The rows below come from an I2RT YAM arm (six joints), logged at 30 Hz.
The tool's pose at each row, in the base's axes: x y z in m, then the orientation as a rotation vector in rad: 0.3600 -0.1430 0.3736 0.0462 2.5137 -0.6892; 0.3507 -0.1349 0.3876 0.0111 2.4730 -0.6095; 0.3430 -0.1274 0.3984 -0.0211 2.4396 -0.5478; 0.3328 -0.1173 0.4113 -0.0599 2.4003 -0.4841; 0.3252 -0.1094 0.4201 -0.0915 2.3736 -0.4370; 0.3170 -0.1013 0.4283 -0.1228 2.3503 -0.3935
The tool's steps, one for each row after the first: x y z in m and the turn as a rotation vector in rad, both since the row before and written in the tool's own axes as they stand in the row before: 0.0002 -0.0010 -0.0186 -0.0557 -0.0600 0.0045; -0.0005 0.0011 -0.0152 -0.0450 -0.0480 -0.0002; -0.0008 0.0030 -0.0190 -0.0481 -0.0539 -0.0039; -0.0009 0.0036 -0.0136 -0.0375 -0.0371 -0.0057; -0.0006 0.0044 -0.0134 -0.0359 -0.0324 -0.0072
